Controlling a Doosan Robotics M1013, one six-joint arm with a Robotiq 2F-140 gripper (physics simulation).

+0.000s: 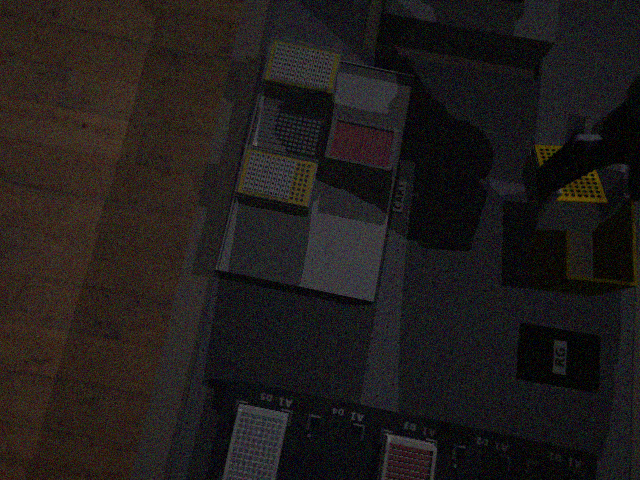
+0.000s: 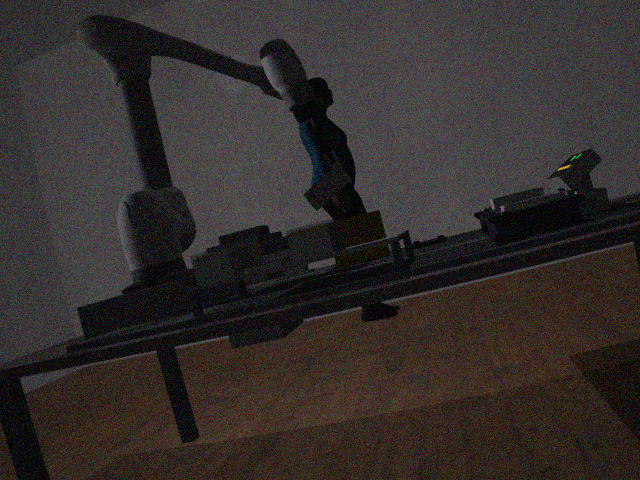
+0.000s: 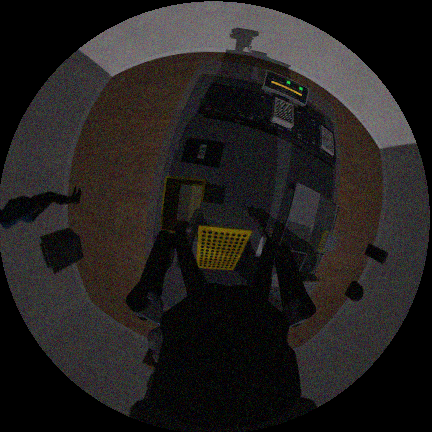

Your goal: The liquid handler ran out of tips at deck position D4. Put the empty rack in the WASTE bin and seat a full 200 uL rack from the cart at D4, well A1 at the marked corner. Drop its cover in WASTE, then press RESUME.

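Frame: origin at the arm's base, x right, y ahead, z up, level; metres.
Seen in the pictures: gripper, fingertip midpoint: (image 1: 568,211) (image 2: 341,175) (image 3: 223,219); arm's base at its link origin: (image 2: 162,283).
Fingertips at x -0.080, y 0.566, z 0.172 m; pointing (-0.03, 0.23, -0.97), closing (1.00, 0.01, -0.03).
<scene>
Offsets run from my fingertips to a thing's top centre. "spot": to the spot under its first point.
My gripper (image 1: 577,192) (image 2: 330,173) (image 3: 223,219) is shut on the empty yellow-topped rack (image 1: 586,187) (image 2: 320,193) (image 3: 222,250), its open holes showing. It holds the rack tilted above and beside the yellow WASTE bin {dy +0.000, dx -0.116, dz -0.119 m} (image 1: 602,281) (image 2: 367,229) (image 3: 186,179). Deck position D4 (image 1: 333,444) holds no rack. On the cart {dy -0.106, dx +0.368, dz -0.188 m} (image 1: 343,258), a yellow-edged rack {dy -0.275, dx +0.414, dz -0.124 m} (image 1: 302,67) looks full of tips; another {dy -0.061, dx +0.441, dz -0.130 m} (image 1: 276,178) has empty columns at its right. The console (image 2: 574,164) (image 3: 286,88) shows an amber bar and green lights; RESUME is unreadable.
A white rack {dy -0.168, dx +0.428, dz -0.180 m} (image 1: 297,131) and a red rack {dy -0.151, dx +0.294, dz -0.163 m} (image 1: 361,143) are on the cart. D5 holds a white rack {dy +0.390, dx +0.438, dz -0.184 m} (image 1: 255,444) (image 3: 326,140); D3 holds a red-topped rack {spot: dy +0.393, dx +0.187, dz -0.183 m} (image 1: 408,462). A black RG block {dy +0.202, dx -0.103, dz -0.240 m} (image 1: 532,356) (image 3: 202,151) lies near the bin. A person (image 2: 310,149) stands behind the arm.
</scene>
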